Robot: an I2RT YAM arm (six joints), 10 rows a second.
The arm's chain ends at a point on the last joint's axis. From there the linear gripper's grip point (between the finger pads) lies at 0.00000 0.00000 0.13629 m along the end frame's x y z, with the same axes.
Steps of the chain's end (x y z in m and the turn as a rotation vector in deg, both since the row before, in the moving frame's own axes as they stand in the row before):
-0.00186, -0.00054, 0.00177, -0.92, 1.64, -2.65
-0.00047, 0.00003, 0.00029, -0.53, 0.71, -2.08
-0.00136, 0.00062, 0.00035, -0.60, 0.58, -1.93
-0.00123, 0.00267, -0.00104, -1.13, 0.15, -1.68
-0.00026, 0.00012, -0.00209, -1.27, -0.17, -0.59
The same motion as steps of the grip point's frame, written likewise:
0.00209, 0.00156, 0.00170, -0.92, 1.64, -2.65
0.00124, 0.00126, 0.00027, -0.53, 0.71, -2.08
0.00004, 0.00202, 0.00034, -0.60, 0.58, -1.93
-0.00083, 0.00535, -0.00107, -1.13, 0.15, -1.68
-0.00065, 0.00314, -0.00212, -1.27, -0.17, -0.59

